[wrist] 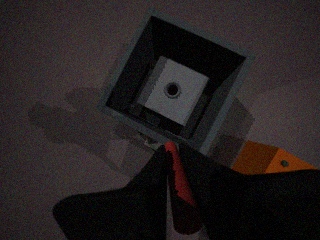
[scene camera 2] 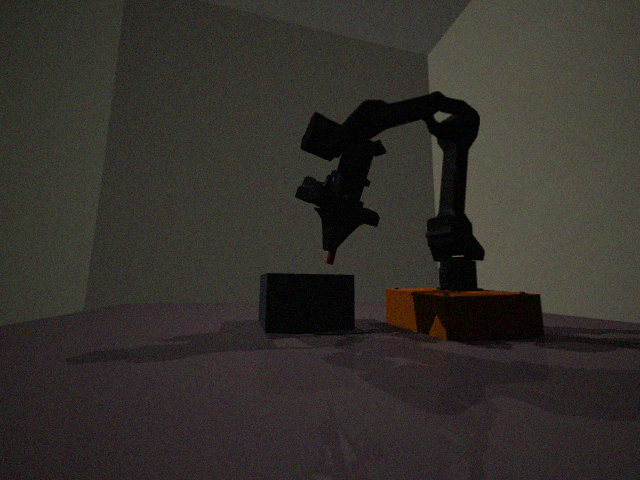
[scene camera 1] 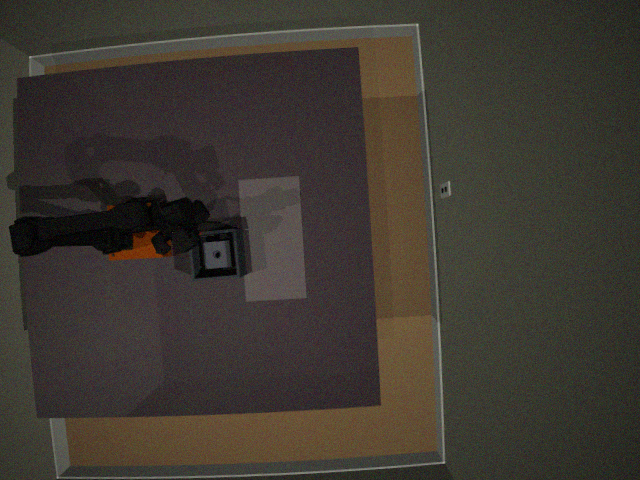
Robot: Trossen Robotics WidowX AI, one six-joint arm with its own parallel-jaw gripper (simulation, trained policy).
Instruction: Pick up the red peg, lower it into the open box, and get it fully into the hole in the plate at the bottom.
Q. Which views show the pale plate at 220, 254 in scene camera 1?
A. The wrist view and scene camera 1 only.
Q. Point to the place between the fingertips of my gripper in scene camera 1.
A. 197, 234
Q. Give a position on a dark box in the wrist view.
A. At 226, 64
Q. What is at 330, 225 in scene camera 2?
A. My gripper.
